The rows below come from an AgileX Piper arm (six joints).
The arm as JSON. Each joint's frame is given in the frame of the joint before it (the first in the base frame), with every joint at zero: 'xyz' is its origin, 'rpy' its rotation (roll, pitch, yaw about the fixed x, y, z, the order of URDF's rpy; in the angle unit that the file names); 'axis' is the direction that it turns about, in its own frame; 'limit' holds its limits. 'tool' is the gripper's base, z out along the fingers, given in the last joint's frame.
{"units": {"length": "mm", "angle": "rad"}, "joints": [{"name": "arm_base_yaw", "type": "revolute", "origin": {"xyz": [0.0, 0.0, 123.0], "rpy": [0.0, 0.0, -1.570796]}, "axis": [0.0, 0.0, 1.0], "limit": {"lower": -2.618, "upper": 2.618}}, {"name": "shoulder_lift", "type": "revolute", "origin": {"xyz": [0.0, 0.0, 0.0], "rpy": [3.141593, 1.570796, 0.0]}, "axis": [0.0, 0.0, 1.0], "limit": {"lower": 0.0, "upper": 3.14}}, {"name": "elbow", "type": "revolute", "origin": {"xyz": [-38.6, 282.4, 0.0], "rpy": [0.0, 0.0, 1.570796]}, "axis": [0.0, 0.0, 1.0], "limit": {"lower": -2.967, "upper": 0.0}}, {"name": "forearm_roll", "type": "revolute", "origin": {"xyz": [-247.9, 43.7, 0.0], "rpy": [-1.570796, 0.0, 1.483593]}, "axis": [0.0, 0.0, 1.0], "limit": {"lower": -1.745, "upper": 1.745}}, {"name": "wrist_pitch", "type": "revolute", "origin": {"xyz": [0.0, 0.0, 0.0], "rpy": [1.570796, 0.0, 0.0]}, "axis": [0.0, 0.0, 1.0], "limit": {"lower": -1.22, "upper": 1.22}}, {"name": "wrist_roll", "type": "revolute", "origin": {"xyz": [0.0, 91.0, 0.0], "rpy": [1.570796, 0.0, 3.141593]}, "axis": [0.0, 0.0, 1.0], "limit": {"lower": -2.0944, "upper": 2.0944}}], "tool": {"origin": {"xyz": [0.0, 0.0, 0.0], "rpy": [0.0, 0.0, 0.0]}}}
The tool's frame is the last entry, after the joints.
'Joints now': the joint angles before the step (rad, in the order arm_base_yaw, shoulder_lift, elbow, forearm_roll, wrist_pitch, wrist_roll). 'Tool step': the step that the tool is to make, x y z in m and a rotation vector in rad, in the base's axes. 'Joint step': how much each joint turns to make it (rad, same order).
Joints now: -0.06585, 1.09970, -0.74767, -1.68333, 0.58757, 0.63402
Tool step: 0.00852, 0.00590, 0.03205, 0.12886, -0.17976, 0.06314
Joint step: 0.00003, 0.00001, -0.10195, -0.00674, -0.08294, 0.15258
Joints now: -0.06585, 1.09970, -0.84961, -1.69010, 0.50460, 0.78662
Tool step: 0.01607, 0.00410, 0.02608, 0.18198, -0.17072, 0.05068
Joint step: -0.00001, 0.04468, -0.11325, -0.00812, -0.06355, 0.21642
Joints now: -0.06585, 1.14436, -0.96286, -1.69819, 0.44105, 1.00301
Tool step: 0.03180, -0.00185, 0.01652, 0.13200, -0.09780, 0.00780
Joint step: -0.00321, 0.11347, -0.14104, 0.00000, -0.01417, 0.15092
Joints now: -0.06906, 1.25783, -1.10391, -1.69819, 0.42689, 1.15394
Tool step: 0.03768, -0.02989, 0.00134, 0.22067, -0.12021, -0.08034
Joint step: -0.08535, 0.15412, -0.14498, -0.00322, -0.00762, 0.25767
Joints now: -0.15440, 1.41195, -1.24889, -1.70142, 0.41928, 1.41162
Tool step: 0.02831, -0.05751, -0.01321, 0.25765, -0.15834, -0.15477
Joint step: -0.14037, 0.16201, -0.13028, 0.00002, 0.00606, 0.31402
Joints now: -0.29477, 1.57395, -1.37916, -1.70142, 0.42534, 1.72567
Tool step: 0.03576, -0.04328, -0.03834, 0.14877, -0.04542, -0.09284
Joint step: -0.07186, 0.18998, -0.11230, -0.00003, 0.00766, 0.17253
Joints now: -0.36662, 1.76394, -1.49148, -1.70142, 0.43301, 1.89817
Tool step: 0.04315, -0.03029, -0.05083, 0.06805, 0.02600, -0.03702
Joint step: -0.02660, 0.21698, -0.14231, -0.00001, 0.00166, 0.06011
